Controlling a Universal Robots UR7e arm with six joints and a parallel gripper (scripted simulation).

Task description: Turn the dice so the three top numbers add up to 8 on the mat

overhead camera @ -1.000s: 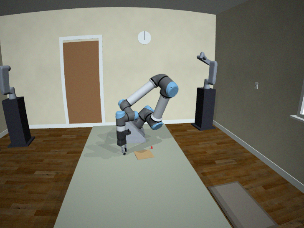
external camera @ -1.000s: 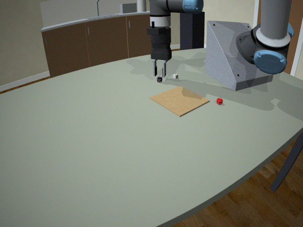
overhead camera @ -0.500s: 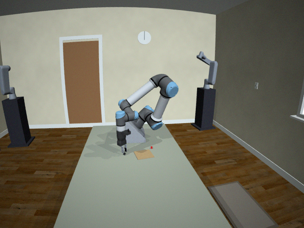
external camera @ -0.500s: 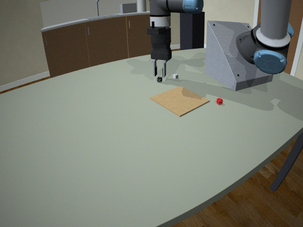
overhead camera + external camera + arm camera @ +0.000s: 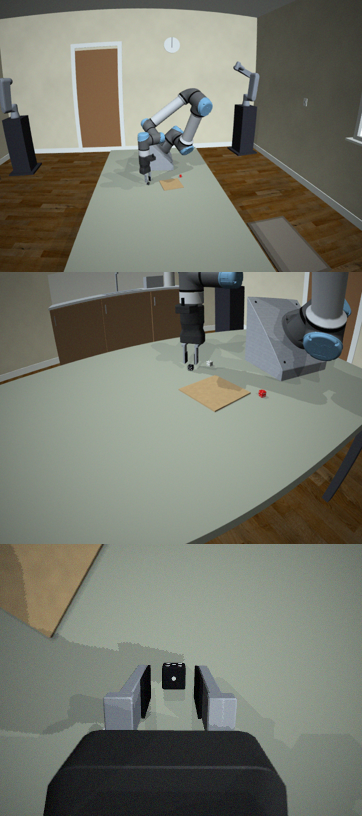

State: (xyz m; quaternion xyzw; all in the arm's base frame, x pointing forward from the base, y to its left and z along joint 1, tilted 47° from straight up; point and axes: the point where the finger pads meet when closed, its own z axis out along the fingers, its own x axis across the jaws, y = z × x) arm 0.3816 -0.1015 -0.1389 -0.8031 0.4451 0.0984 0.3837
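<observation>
Right now the tan mat is 160 mm to the left of my hand, 40 mm below it and 40 mm ahead of it. Round my hand: white die (70 mm behind, 30 mm below, 10 mm to the left); red die (250 mm to the left, 60 mm behind, 30 mm below).
</observation>
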